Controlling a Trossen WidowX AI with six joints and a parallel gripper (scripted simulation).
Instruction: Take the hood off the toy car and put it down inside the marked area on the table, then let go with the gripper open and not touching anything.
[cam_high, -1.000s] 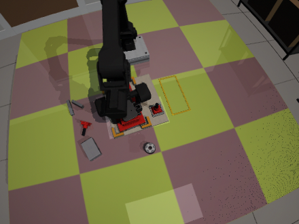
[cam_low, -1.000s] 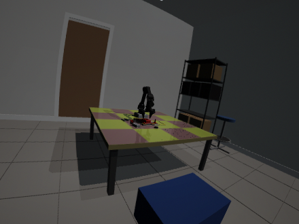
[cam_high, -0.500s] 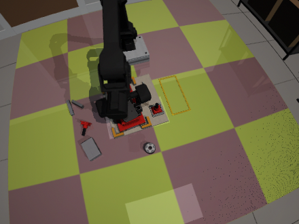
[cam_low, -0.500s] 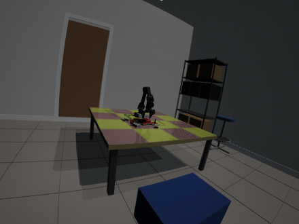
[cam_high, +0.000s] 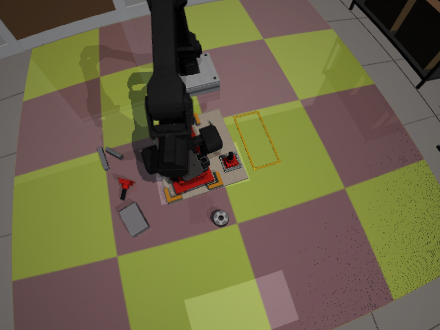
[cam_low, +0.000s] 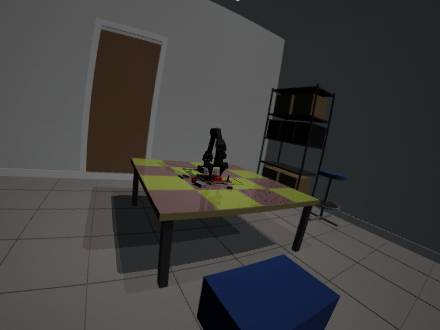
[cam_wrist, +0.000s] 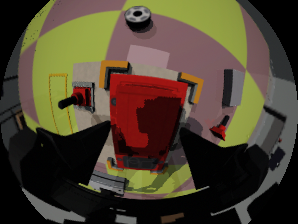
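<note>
The hood lies 1 cm below my gripper tip.
</note>
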